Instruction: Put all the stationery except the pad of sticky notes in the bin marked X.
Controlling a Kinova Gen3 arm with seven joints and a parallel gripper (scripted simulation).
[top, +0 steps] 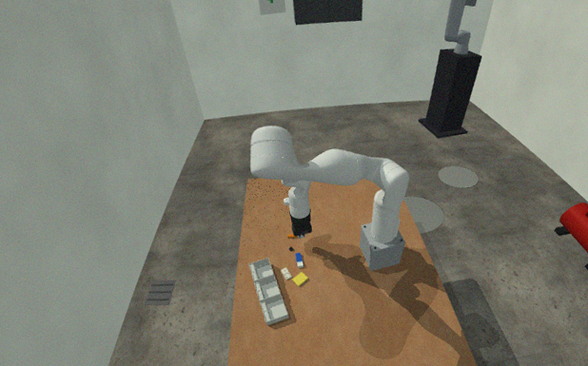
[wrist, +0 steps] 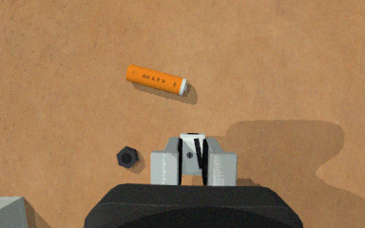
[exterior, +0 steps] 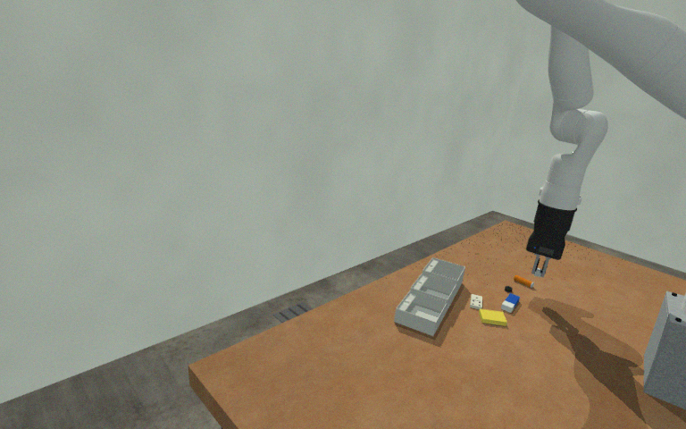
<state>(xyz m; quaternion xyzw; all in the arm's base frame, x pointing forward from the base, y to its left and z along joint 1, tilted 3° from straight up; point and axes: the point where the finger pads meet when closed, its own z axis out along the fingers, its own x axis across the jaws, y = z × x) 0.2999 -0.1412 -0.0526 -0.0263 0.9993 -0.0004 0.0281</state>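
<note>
Now: hand 10 mm above the white sharpener. Round my hand: orange marker: 30 mm ahead, 50 mm to the right, 70 mm below; then black nut: 50 mm ahead, 20 mm to the left, 70 mm below; then eraser: 30 mm ahead, 90 mm to the left, 70 mm below.
</note>
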